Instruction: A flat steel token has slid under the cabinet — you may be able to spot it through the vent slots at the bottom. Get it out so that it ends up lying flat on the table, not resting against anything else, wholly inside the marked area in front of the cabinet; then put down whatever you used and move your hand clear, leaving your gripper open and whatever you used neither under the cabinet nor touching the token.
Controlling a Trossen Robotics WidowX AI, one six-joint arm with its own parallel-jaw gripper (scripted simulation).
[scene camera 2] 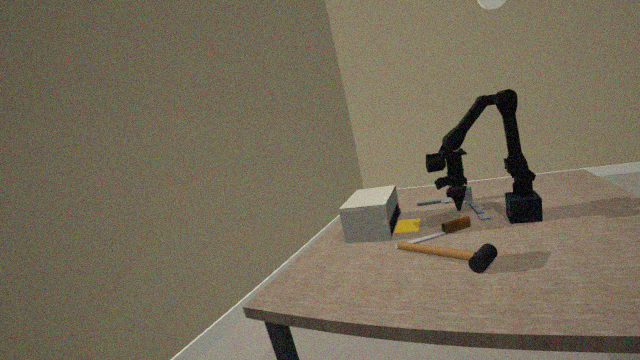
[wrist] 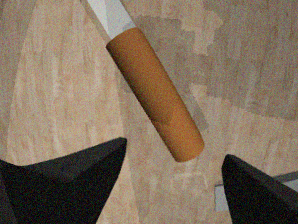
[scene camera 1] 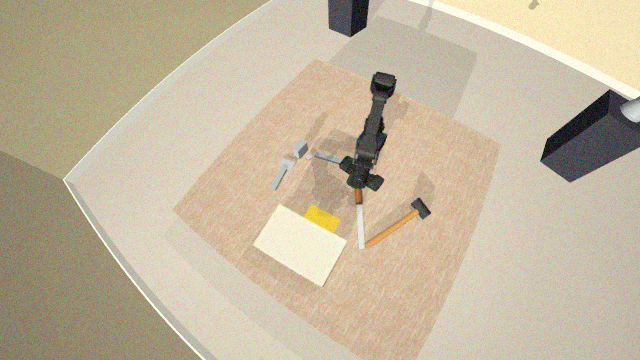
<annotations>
same spot on cream cabinet: (scene camera 2: 369, 215) = (scene camera 1: 337, 258)
</annotations>
